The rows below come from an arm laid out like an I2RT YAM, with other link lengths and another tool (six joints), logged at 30 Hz.
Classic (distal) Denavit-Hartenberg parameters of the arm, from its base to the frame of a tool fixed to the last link. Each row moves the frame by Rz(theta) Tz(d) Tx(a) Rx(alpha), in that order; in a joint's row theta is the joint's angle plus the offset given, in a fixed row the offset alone. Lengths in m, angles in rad.
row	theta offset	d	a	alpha
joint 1	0	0.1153	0.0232	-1.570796
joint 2	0	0	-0.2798	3.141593
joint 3	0.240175	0	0.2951	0
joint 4	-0.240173	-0.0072	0.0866	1.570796
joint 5	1.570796	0.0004	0	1.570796
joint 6	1.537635	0.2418	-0.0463	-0.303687
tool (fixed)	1.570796	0.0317	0	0
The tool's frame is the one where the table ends.
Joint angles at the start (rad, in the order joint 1, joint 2, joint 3, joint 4, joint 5, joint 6):
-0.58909, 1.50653, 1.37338, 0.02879, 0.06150, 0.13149
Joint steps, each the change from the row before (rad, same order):
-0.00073, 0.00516, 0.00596, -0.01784, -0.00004, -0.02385
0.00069, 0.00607, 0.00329, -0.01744, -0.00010, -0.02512
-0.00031, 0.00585, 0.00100, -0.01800, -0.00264, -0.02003
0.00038, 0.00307, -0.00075, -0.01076, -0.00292, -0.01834
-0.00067, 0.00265, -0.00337, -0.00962, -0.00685, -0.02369
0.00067, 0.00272, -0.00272, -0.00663, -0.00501, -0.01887
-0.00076, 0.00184, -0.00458, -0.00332, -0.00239, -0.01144
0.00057, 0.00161, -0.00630, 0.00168, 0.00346, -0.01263
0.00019, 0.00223, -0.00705, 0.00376, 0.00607, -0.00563
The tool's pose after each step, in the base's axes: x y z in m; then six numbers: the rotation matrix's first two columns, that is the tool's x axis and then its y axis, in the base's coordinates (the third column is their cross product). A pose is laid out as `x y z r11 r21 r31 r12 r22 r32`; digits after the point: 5 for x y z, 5 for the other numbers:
0.54782 -0.37088 0.42909 0.34765 0.93233 0.09955 0.05528 -0.12637 0.99044
0.55025 -0.37051 0.42088 0.34671 0.93451 0.08049 0.08736 -0.11761 0.98921
0.55241 -0.37022 0.41112 0.34398 0.93656 0.06732 0.11836 -0.11437 0.98636
0.55411 -0.36907 0.40460 0.33937 0.93910 0.05401 0.14147 -0.10773 0.98406
0.55602 -0.36733 0.39698 0.33072 0.94301 0.03686 0.16833 -0.09738 0.98091
0.55800 -0.36543 0.39085 0.32252 0.94628 0.02325 0.18925 -0.08853 0.97793
0.55868 -0.36507 0.38534 0.31903 0.94762 0.01560 0.20370 -0.08464 0.97537
0.55902 -0.36528 0.38064 0.31922 0.94767 0.00476 0.21626 -0.07774 0.97324
0.55881 -0.36667 0.37587 0.32347 0.94624 -0.00034 0.22429 -0.07632 0.97153

